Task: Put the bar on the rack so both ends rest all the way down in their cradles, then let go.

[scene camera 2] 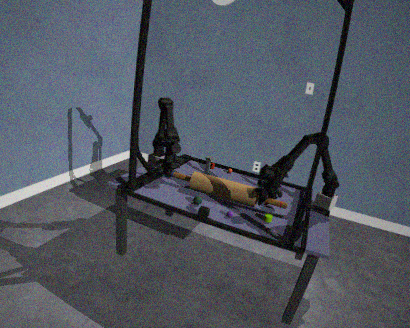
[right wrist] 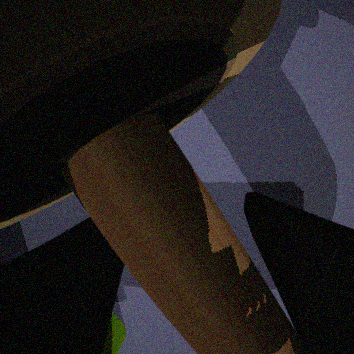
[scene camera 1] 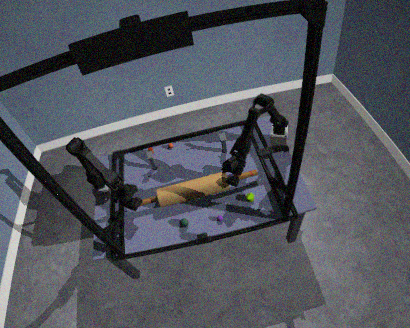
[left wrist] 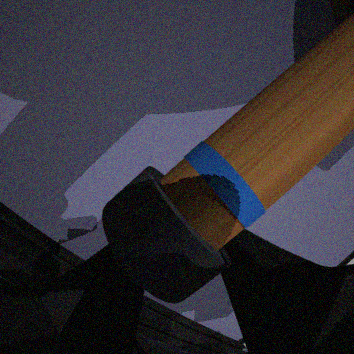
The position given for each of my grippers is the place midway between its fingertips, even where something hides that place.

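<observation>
My left gripper (left wrist: 180, 224) holds a bar (scene camera 1: 215, 183). My right gripper (right wrist: 188, 203) holds the bar. Also seen: the bar (left wrist: 167, 231). Again the bar (right wrist: 96, 96). Same bar (scene camera 2: 241, 193).
</observation>
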